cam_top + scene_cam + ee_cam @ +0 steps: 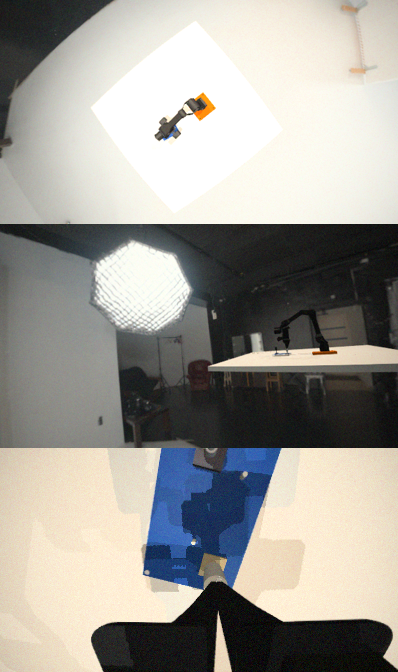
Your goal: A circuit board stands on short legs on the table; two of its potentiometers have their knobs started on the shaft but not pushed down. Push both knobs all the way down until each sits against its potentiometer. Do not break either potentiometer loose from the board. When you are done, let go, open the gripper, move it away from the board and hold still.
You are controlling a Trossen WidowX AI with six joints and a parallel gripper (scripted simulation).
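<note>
Now: gripper tip 1 cm above the pale grey knob. Also, from my gripper tip: grey potentiometer (10 cm ahead, 1 cm to the left, 1 cm below).
</note>
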